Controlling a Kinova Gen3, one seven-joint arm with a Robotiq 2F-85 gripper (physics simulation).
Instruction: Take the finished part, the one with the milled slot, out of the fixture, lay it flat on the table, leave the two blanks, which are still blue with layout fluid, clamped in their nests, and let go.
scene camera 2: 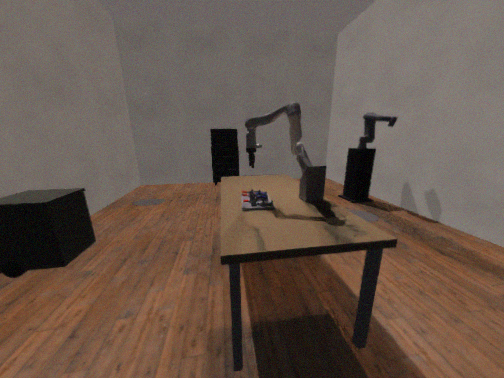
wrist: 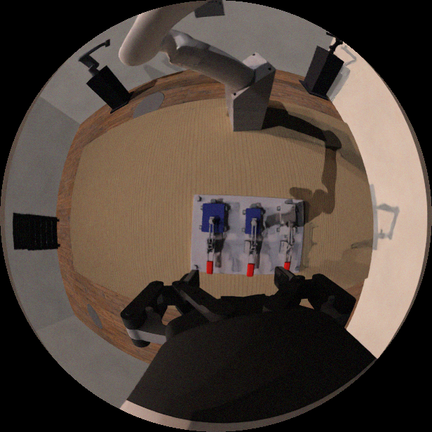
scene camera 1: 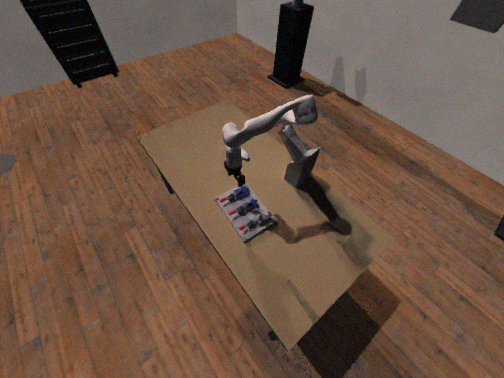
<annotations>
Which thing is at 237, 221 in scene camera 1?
A fixture plate.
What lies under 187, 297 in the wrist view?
My gripper.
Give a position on a fixture plate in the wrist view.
At 230, 259
</annotations>
